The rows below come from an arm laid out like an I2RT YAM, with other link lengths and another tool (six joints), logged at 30 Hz.
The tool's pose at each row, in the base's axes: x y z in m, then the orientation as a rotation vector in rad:
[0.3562, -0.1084, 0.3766, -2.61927, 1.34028, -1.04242]
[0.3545, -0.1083, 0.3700, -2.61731, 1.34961, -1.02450]
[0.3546, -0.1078, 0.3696, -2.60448, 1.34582, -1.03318]
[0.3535, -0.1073, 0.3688, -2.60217, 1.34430, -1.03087]
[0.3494, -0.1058, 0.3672, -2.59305, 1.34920, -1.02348]
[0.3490, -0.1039, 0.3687, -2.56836, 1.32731, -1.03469]
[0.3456, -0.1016, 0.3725, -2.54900, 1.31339, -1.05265]
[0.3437, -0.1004, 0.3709, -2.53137, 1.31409, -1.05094]
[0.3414, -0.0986, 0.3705, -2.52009, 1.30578, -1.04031]
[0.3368, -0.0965, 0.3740, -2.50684, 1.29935, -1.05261]
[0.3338, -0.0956, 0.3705, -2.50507, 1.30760, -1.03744]
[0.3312, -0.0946, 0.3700, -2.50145, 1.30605, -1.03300]
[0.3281, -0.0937, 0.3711, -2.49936, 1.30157, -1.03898]
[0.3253, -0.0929, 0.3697, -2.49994, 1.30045, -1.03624]
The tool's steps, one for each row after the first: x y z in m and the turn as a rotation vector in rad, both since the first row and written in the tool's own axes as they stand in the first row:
[-0.0044, 0.0032, 0.0041, -0.00395, -0.01068, 0.00686]
[-0.0050, 0.0029, 0.0044, 0.00727, -0.00736, 0.01148]
[-0.0062, 0.0036, 0.0042, 0.00977, -0.00956, 0.01243]
[-0.0099, 0.0061, 0.0027, 0.01335, -0.01496, 0.02032]
[-0.0106, 0.0047, 0.0008, 0.04337, -0.01492, 0.02406]
[-0.0115, 0.0045, -0.0047, 0.06497, -0.00774, 0.02710]
[-0.0141, 0.0056, -0.0048, 0.07698, -0.01110, 0.03747]
[-0.0165, 0.0062, -0.0063, 0.08980, -0.02154, 0.04171]
[-0.0180, 0.0071, -0.0122, 0.10279, -0.01582, 0.04502]
[-0.0218, 0.0098, -0.0115, 0.09931, -0.02514, 0.05127]
[-0.0239, 0.0111, -0.0128, 0.10276, -0.02901, 0.05322]
[-0.0252, 0.0125, -0.0157, 0.10683, -0.02592, 0.05182]
[-0.0277, 0.0144, -0.0164, 0.10709, -0.02798, 0.05137]

